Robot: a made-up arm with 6 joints.
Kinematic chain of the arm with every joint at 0, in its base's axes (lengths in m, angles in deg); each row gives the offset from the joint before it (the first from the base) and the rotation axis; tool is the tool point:
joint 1: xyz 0 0 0.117 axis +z
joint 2: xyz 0 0.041 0 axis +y
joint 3: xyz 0 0 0.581 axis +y
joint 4: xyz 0 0 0.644 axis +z
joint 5: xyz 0 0 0 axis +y
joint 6: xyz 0 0 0.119 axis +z
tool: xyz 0 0 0
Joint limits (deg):
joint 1: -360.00..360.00
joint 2: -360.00..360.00
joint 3: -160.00..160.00
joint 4: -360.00..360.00
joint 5: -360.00..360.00
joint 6: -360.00..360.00
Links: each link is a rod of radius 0.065 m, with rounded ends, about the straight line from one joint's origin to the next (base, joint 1, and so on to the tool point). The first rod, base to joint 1, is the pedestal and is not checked.
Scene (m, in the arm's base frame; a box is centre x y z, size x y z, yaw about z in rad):
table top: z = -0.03
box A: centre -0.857 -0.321 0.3 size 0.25 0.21 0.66 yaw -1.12
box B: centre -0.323 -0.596 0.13 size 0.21 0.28 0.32 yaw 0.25
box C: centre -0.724 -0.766 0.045 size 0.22 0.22 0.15 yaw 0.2
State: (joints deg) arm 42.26 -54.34 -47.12 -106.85 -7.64 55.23
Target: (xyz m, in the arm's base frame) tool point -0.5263 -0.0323 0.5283
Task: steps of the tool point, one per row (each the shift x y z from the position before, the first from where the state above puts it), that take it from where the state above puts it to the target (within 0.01 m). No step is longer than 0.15 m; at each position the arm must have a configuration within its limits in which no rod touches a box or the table.
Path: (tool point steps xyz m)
1: 0.0965 -0.0302 0.0365
2: 0.1007 -0.0145 0.0300
3: 0.1020 0.0011 0.0226
4: 0.1006 0.0164 0.0147
5: 0.0967 0.0305 0.0060
6: 0.0905 0.0433 -0.0031
7: -0.0935 0.1088 0.0314
8: -0.0672 0.1196 0.0264
9: -0.0401 0.1245 0.0214
10: -0.0140 0.1236 0.0161
11: 0.0104 0.1171 0.0113
12: 0.0316 0.1062 0.0063

